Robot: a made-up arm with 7 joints. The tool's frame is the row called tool. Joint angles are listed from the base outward.
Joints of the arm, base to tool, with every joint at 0 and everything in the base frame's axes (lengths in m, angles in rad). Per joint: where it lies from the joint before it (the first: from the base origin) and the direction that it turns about. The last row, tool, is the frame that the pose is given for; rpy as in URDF.
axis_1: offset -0.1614 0.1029 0.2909 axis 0 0 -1
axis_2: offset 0.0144 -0.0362 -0.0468 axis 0 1 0
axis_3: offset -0.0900 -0.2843 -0.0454 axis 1 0 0
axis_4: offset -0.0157 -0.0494 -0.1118 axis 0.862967 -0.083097 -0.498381
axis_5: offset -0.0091 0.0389 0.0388 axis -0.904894 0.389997 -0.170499
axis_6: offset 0.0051 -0.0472 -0.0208 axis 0 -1 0
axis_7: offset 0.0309 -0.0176 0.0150 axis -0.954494 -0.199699 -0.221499
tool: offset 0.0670 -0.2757 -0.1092 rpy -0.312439 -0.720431 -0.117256
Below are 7 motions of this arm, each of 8 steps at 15 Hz.
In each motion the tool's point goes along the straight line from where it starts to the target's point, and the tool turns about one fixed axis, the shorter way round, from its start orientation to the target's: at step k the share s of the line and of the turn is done. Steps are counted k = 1, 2, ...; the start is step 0. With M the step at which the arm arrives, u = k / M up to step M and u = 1 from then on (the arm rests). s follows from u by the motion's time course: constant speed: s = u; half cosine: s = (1 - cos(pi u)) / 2; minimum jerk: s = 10 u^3 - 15 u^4 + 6 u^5.
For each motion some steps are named. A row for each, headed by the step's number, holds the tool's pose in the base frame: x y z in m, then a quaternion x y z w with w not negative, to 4 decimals.
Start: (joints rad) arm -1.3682 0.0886 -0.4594 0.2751 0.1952 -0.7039 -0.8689
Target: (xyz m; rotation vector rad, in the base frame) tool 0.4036 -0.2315 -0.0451 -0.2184 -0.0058 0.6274
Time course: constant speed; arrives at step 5
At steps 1, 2, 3, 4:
1: 0.3795 -0.2619 -0.0385 -0.0966 0.0732 0.3407 0.9323
2: 0.3855 -0.2543 -0.0402 -0.0993 0.0542 0.3327 0.9362
3: 0.3916 -0.2467 -0.0418 -0.1020 0.0352 0.3246 0.9397
4: 0.3976 -0.2391 -0.0435 -0.1046 0.0162 0.3164 0.9427

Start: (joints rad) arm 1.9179 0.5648 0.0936 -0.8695 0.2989 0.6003 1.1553
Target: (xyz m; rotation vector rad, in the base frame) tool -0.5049 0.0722 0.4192 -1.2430 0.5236 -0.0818
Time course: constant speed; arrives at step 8
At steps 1, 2, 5, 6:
1: -0.4932 0.2131 0.4828 -0.8141 0.1389 -0.1155 0.5519
2: -0.4949 0.1930 0.4737 -0.7857 0.1551 -0.1051 0.5896
5: -0.4999 0.1326 0.4464 -0.6885 0.2011 -0.0723 0.6930
6: -0.5016 0.1125 0.4374 -0.6524 0.2154 -0.0610 0.7240

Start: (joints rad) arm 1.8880 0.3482 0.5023 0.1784 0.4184 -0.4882 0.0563
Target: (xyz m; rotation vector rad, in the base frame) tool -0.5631 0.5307 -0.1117 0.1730 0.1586 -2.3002
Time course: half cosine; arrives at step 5
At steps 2, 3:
2: -0.6265 0.5125 -0.0608 0.0780 0.1418 -0.8672 0.4710
3: -0.5966 0.5211 -0.0848 0.0736 0.1047 -0.8890 0.4396

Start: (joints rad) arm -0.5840 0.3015 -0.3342 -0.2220 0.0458 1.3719 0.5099
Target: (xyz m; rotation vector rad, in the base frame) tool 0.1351 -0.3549 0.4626 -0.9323 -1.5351 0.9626
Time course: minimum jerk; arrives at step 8
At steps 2, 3, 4, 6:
2: 0.1373 -0.4432 0.4040 -0.1088 -0.8643 0.1679 0.4614
3: 0.1369 -0.4263 0.4152 -0.1659 -0.8333 0.2167 0.4807
4: 0.1363 -0.4042 0.4299 -0.2388 -0.7839 0.2783 0.5010
6: 0.1354 -0.3651 0.4558 -0.3600 -0.6744 0.3783 0.5220

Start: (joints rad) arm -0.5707 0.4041 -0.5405 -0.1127 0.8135 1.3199 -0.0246
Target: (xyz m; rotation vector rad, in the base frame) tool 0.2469 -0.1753 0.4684 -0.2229 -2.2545 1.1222
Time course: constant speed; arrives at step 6
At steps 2, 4, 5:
2: 0.1984 -0.1783 0.4465 -0.1693 -0.7285 0.5347 0.3933
4: 0.2227 -0.1768 0.4574 -0.1273 -0.7936 0.4815 0.3495
5: 0.2348 -0.1760 0.4629 -0.1058 -0.8230 0.4530 0.3261

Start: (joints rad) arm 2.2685 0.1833 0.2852 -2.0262 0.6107 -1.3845 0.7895
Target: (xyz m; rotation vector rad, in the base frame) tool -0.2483 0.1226 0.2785 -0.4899 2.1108 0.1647
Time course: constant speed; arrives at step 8
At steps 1, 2, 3, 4, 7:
1: -0.2632 0.1129 0.2731 -0.2897 0.9017 0.1795 0.2659
2: -0.2611 0.1143 0.2739 -0.2778 0.8992 0.1640 0.2958
3: -0.2590 0.1156 0.2747 -0.2655 0.8954 0.1483 0.3252
4: -0.2568 0.1170 0.2754 -0.2529 0.8905 0.1323 0.3543
7: -0.2504 0.1212 0.2777 -0.2133 0.8690 0.0836 0.4385

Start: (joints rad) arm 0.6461 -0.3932 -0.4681 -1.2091 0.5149 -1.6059 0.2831
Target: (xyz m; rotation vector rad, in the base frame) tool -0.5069 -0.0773 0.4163 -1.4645 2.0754 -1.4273
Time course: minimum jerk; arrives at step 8
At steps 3, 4, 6, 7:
3: -0.4281 -0.0937 0.4210 -0.6950 0.6153 -0.3479 0.1320
4: -0.4525 -0.0886 0.4196 -0.6387 0.6486 -0.3939 0.1272
6: -0.4956 -0.0796 0.4170 -0.5297 0.6973 -0.4686 0.1168
7: -0.5052 -0.0777 0.4164 -0.5041 0.7061 -0.4839 0.1142

